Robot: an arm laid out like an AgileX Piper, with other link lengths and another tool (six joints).
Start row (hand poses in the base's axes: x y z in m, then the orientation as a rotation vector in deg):
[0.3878 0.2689 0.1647 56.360 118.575 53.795]
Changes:
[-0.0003 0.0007 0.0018 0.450 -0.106 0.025]
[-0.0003 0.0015 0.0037 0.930 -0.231 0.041]
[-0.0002 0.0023 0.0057 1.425 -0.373 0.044]
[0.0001 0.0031 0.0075 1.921 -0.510 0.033]
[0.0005 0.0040 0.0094 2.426 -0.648 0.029]
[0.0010 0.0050 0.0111 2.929 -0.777 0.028]
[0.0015 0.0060 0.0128 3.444 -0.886 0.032]
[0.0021 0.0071 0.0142 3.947 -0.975 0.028]
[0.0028 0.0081 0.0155 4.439 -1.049 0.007]
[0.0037 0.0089 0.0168 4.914 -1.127 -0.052]
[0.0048 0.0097 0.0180 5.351 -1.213 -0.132]
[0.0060 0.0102 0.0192 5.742 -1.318 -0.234]
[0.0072 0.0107 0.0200 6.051 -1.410 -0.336]
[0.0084 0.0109 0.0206 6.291 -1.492 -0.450]
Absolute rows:
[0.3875 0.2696 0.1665 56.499 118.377 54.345]
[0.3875 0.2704 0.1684 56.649 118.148 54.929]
[0.3876 0.2712 0.1704 56.807 117.889 55.529]
[0.3879 0.2720 0.1722 56.981 117.622 56.120]
[0.3883 0.2729 0.1741 57.152 117.354 56.725]
[0.3888 0.2739 0.1758 57.324 117.095 57.325]
[0.3893 0.2749 0.1775 57.510 116.849 57.936]
[0.3899 0.2760 0.1789 57.710 116.616 58.522]
[0.3906 0.2770 0.1802 57.929 116.385 59.083]
[0.3915 0.2778 0.1815 58.173 116.129 59.605]
[0.3926 0.2786 0.1827 58.412 115.862 60.077]
[0.3938 0.2791 0.1839 58.635 115.578 60.490]
[0.3950 0.2796 0.1847 58.824 115.331 60.807]
[0.3962 0.2798 0.1853 58.997 115.106 61.038]

